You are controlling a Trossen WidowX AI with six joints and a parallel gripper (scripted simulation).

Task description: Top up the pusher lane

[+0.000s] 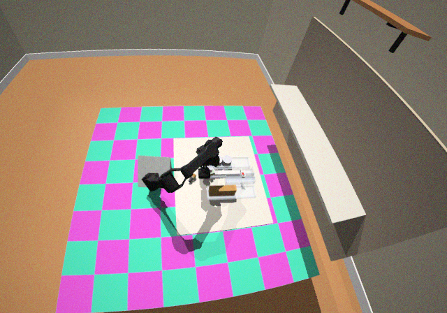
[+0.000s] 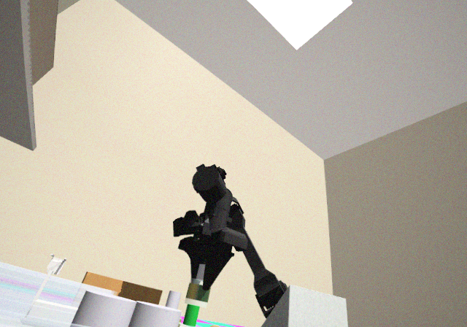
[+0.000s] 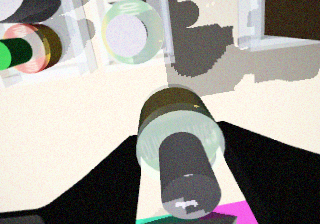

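The clear lane rack is 20 cm ahead of my gripper tip and 7 cm below it.
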